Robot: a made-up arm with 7 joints.
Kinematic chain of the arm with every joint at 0, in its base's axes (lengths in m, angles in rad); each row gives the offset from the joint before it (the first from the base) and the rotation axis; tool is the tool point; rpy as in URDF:
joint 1: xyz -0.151 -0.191 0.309 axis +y
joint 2: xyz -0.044 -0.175 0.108 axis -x
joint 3: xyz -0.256 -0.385 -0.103 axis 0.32 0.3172 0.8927
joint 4: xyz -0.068 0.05 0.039 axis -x
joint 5: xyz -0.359 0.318 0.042 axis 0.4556 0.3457 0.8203
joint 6: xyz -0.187 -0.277 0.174 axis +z
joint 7: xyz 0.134 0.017 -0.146 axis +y
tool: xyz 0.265 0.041 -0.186 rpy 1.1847 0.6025 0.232
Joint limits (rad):
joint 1: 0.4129..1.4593
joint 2: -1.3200..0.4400
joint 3: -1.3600..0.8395
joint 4: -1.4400..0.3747
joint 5: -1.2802..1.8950
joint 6: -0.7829..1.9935
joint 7: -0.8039..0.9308
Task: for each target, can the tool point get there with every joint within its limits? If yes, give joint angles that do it. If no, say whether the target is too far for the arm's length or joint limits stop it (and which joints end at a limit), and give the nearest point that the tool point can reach.
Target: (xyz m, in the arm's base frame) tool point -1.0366 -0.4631 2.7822
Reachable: no: too far | nearest point -0.6093 -0.6206 1.5888 | short by 1.277 m
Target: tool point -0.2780 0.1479 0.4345
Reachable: yes | joints 0.9448 -0.9094 -1.1547 -0.2331 1.5595 0.6060 0.5812
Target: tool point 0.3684 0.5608 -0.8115
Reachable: no: joint limits stop it (at a limit: joint 1, joint 3, joint 4, joint 6, joint 7) | nearest point -0.1462 0.1689 -0.1586 | short by 0.919 m
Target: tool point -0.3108 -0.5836 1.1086
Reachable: yes | joints 1.0825 -0.4925 0.4587 -0.2367 -0.3652 0.9757 -0.6284
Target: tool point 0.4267 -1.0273 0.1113
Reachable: no: joint limits stop it (at a limit: joint 1, joint 2, joint 3, joint 6, joint 7) | nearest point 0.0817 -0.8228 0.0833 | short by 0.402 m
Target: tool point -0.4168 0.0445 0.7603
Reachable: yes | joints 0.7610 -0.9828 -0.6365 -0.4553 1.4142 0.5706 0.6555
